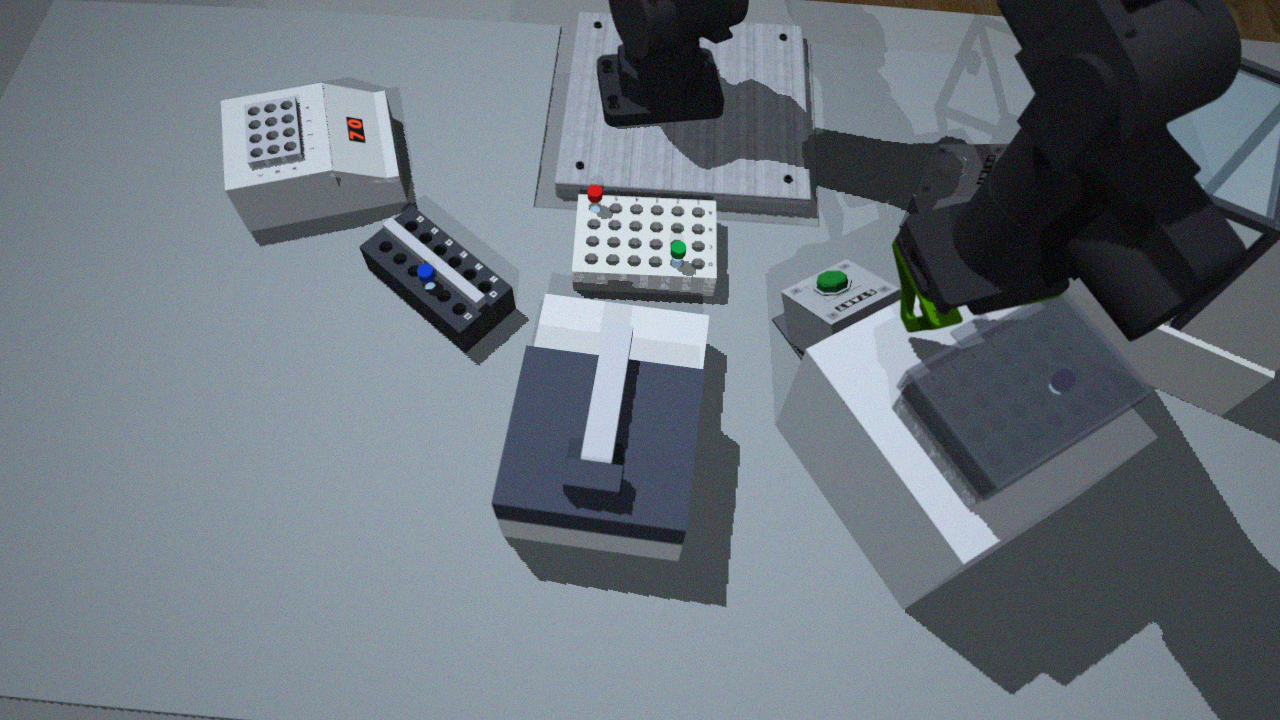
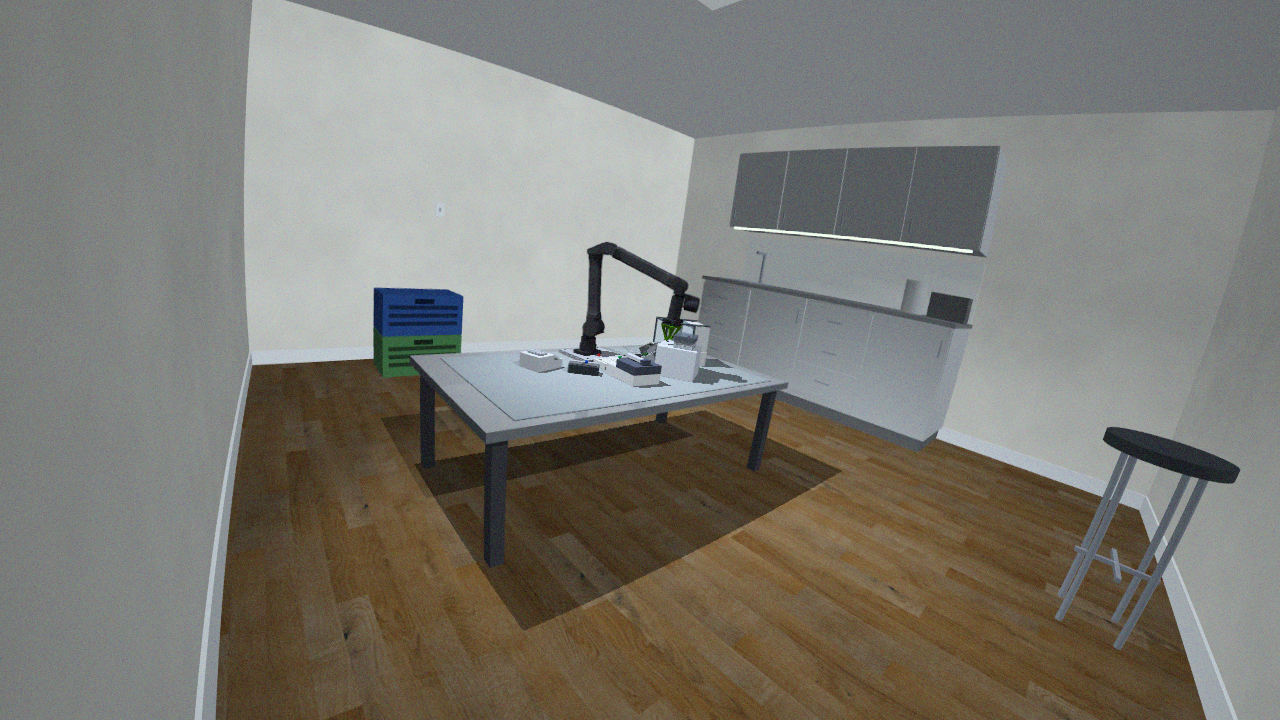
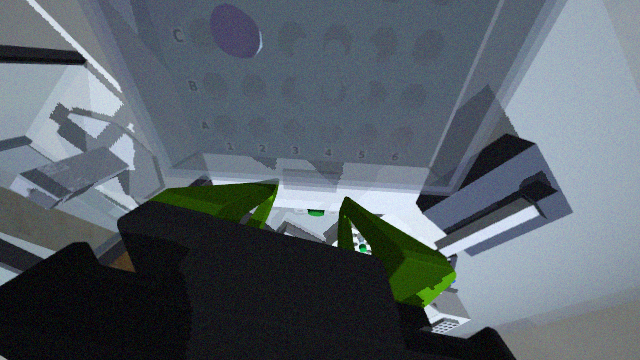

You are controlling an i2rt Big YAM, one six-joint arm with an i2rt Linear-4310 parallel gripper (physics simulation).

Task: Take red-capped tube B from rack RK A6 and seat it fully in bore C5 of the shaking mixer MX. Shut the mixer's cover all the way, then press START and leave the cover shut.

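Where they show: gripper, fingertip midpoint: (image 1: 938, 315) (image 2: 668, 339) (image 3: 310, 194); arm's base at its link origin: (image 1: 659, 92) (image 2: 587, 353).
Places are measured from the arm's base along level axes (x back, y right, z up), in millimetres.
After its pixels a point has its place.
The red-capped tube (image 1: 594, 193) {z 39, x -153, y 83 mm} stands in a corner hole of the white rack (image 1: 646, 279) {z 7, x -229, y 46 mm}. The shaking mixer (image 1: 836, 420) {z 90, x -417, y -64 mm} is a large white box; its tinted see-through cover (image 1: 993, 420) {z 174, x -464, y -136 mm} (image 3: 320, 107) {z 174, x -431, y -161 mm} lies down over the lettered bores, though a small gap could not be told. A purple-capped tube (image 1: 1062, 381) {z 174, x -444, y -190 mm} (image 3: 236, 31) {z 174, x -439, y -193 mm} stands in C2 under it; C5 (image 3: 384, 42) shows no cap. The green button (image 1: 832, 280) {z 56, x -279, y -102 mm} (image 3: 316, 212) {z 57, x -281, y -104 mm} is on a small box whose upside-down label looks like START. My gripper (image 1: 980, 315) (image 2: 671, 333) {z 137, x -365, y -141 mm} (image 3: 310, 194) {z 137, x -365, y -141 mm} is half open, empty, above the mixer's button-side edge.
A green-capped tube (image 1: 677, 249) {z 39, x -222, y 19 mm} stands in the same rack. A dark rack (image 1: 465, 326) {z 20, x -266, y 206 mm} with a blue-capped tube (image 1: 425, 271) {z 41, x -220, y 234 mm} and a white block unit (image 1: 304, 210) {z -1, x -110, y 352 mm} showing 70 lie left. A dark-lidded box (image 1: 546, 420) {z 64, x -380, y 145 mm} stands front centre. A glass-lidded unit (image 1: 1235, 353) {z 61, x -389, y -421 mm} is at the right.
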